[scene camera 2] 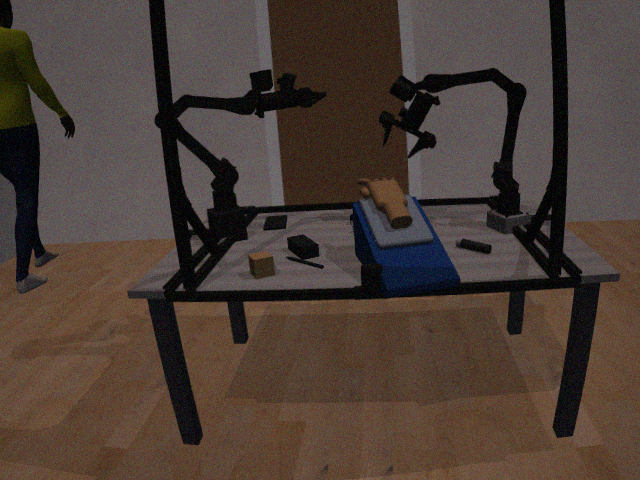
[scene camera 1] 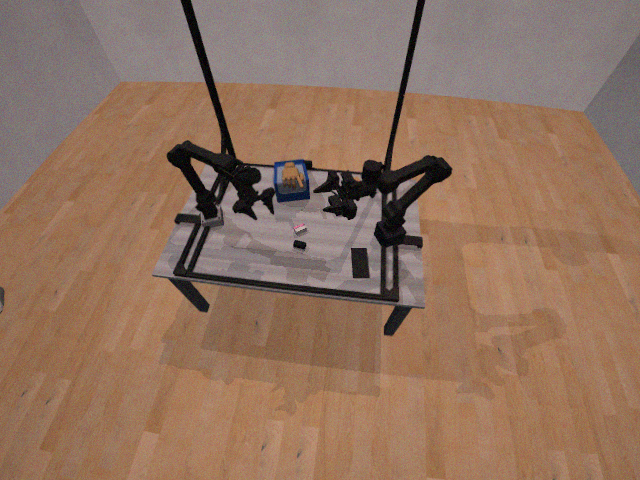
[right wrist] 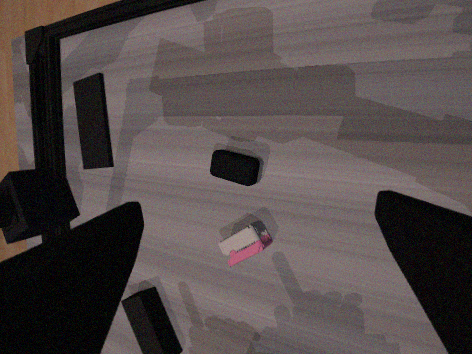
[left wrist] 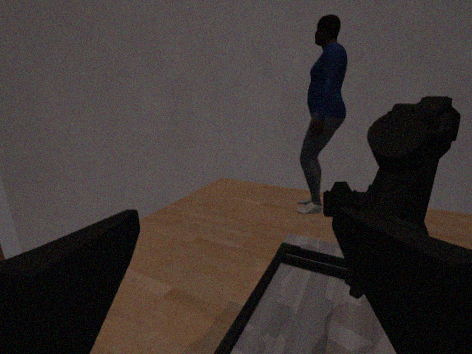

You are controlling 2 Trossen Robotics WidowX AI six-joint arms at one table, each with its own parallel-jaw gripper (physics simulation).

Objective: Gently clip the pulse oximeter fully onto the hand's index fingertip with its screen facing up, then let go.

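Places are measured from the left arm's base along level axes (x ahead, y left, z up), in millimetres.
Where they show: left gripper, between the fingertips: (scene camera 2: 320, 94) (scene camera 1: 318, 200) (left wrist: 237, 218); right gripper, between the fingertips: (scene camera 2: 395, 151) (scene camera 1: 265, 216) (right wrist: 259, 208) (left wrist: 350, 290); left arm's base, origin of its link: (scene camera 2: 225, 209) (scene camera 1: 391, 227) (right wrist: 7, 209); right arm's base, origin of its link: (scene camera 2: 508, 212) (scene camera 1: 210, 213).
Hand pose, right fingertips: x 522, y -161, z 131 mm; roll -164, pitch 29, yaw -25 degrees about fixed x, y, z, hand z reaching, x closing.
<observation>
Each offset is from my right fingertips to the top centre of the thing.
The pulse oximeter @[150 mm back, 38 mm right, 194 mm down] (scene camera 1: 300, 228) (right wrist: 245, 244), small, white and pink with a dark end, lies on the table near its middle; it does not show in scene camera 2. The tan hand (scene camera 1: 291, 172) (scene camera 2: 391, 198) rests on a grey pad on a blue wedge (scene camera 1: 293, 196) (scene camera 2: 418, 273); its fingers point toward the oximeter's side of the table. My right gripper (scene camera 1: 264, 215) (scene camera 2: 397, 150) (right wrist: 259, 208) is open and empty, pointing down above the table, with the oximeter between and below its fingers in the right wrist view. My left gripper (scene camera 1: 320, 200) (scene camera 2: 324, 95) (left wrist: 237, 218) is open and empty, held level high up.
A black rounded block @[118 mm back, 48 mm left, 194 mm down] (scene camera 1: 299, 244) (right wrist: 235, 167) lies close to the oximeter. A flat dark slab @[341 mm back, 229 mm left, 218 mm down] (scene camera 1: 360, 262) (scene camera 2: 275, 222) (right wrist: 94, 121), a black box @[374 mm back, 111 mm right, 191 mm down] (scene camera 2: 302, 246) (right wrist: 152, 320), a pen @[405 mm back, 190 mm right, 217 mm down] (scene camera 2: 305, 261), a wooden cube @[521 mm back, 205 mm right, 176 mm down] (scene camera 2: 261, 264) and a dark cylinder @[12 mm ahead, 368 mm right, 199 mm down] (scene camera 2: 474, 245) also lie on the table.
</observation>
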